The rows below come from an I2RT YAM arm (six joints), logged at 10 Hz.
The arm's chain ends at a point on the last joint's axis. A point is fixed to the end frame.
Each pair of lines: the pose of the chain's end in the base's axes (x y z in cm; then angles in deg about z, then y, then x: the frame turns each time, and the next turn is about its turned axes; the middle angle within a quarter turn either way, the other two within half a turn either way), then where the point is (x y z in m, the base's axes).
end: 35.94 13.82 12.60 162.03 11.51 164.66
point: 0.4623 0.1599 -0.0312
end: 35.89 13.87 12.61 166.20 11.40 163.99
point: 0.4600 0.1699 -0.0307
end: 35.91 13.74 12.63 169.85 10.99 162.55
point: 0.4574 0.1795 -0.0297
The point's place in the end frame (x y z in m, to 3 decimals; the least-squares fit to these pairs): -0.058 0.005 0.180
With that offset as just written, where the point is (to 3 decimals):
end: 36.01 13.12 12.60 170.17 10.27 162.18
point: 0.456 0.175 -0.031
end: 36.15 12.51 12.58 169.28 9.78 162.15
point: 0.457 0.168 -0.032
